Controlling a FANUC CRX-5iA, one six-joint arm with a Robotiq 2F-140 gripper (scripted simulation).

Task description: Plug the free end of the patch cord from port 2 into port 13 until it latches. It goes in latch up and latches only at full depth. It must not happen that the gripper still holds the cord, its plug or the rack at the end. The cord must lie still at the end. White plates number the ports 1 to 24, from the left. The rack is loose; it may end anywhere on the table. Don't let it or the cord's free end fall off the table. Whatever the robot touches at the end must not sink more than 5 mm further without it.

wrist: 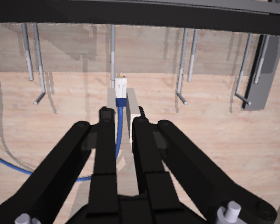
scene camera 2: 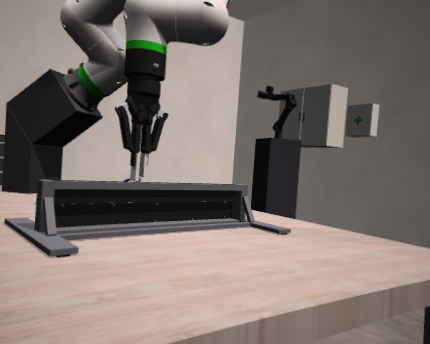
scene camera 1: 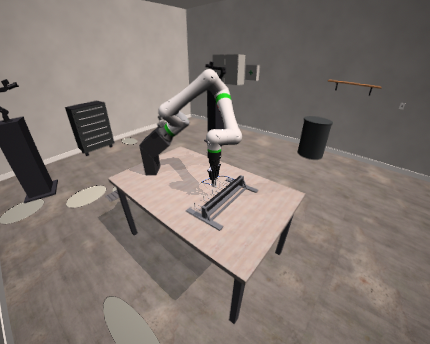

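Observation:
You'd find my gripper point(scene camera 2: 137, 180) there, and I can see my gripper point(wrist: 120, 99) from the wrist too.

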